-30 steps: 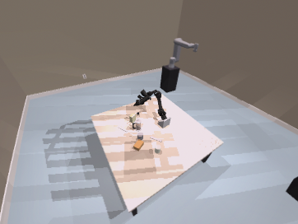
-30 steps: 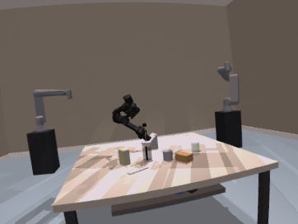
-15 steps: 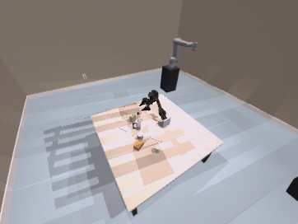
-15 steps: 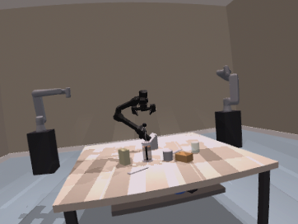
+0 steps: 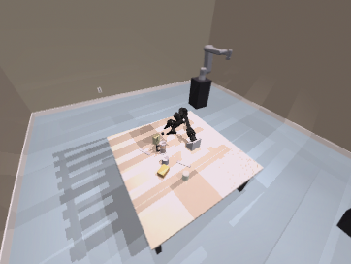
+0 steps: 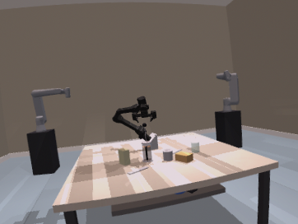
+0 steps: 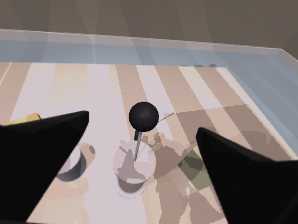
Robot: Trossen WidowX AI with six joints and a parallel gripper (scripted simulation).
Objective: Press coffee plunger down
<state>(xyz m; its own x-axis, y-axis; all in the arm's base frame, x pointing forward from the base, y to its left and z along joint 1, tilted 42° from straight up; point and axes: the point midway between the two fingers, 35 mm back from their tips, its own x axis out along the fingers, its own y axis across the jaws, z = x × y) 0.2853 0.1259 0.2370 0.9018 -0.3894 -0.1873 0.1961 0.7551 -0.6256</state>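
Right now the coffee press is 160 mm below my gripper tip, 40 mm ahead of it and 10 mm to the right of it. Also, from my gripper tip: orange block 270 mm below, 240 mm to the left, 140 mm ahead.
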